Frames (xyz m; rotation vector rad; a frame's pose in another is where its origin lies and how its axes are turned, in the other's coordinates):
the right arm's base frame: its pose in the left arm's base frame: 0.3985 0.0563 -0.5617 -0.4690 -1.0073 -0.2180
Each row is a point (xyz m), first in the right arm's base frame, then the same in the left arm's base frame.
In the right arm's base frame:
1: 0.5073 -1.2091 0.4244
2: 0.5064 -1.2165 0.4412
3: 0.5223 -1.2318 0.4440
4: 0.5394 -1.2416 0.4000
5: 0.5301 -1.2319 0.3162
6: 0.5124 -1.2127 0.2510
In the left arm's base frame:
1: -0.1255 -0.7875 0.3937
2: -0.1416 -0.7861 0.4024
3: -0.1413 -0.7977 0.4215
4: -0.1027 -0.8265 0.4191
5: -0.0402 -0.8580 0.3711
6: 0.0075 -0.8726 0.3217

